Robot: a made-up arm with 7 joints.
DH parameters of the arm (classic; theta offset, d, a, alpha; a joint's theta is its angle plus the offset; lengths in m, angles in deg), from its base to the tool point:
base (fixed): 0 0.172 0 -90
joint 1: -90 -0.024 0.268 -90
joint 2: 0 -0.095 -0.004 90
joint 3: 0 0.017 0.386 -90
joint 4: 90 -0.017 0.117 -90
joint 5: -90 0.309 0.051 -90
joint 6: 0 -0.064 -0.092 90
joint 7: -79.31 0 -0.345 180
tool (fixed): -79.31 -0.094 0 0
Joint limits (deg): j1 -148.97..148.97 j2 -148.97..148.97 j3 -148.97..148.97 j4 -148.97..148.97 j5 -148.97..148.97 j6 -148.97..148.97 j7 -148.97..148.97
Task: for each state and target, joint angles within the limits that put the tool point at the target. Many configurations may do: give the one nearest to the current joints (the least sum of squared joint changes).
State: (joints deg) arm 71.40 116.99 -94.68 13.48 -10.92 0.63 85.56
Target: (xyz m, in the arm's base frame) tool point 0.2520 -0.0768 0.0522
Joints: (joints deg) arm 62.06 108.75 -131.47 20.77 -36.32 32.92 51.57
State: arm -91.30 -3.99 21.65 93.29 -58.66 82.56 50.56
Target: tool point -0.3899 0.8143 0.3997
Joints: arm -83.16 -19.24 23.66 103.39 -58.96 83.51 58.47
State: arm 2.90 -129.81 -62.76 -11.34 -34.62 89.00 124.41
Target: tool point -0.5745 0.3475 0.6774
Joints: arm -31.40 -146.33 -51.88 -57.45 -50.45 65.19 110.05
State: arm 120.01 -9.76 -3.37 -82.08 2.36 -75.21 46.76
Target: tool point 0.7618 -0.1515 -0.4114
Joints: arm 136.13 5.35 7.13 -77.18 -3.46 -74.31 33.86
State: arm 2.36 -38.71 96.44 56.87 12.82 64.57 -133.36
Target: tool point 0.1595 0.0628 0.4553
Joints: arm -37.02 -25.88 72.99 44.98 4.67 76.55 -123.02
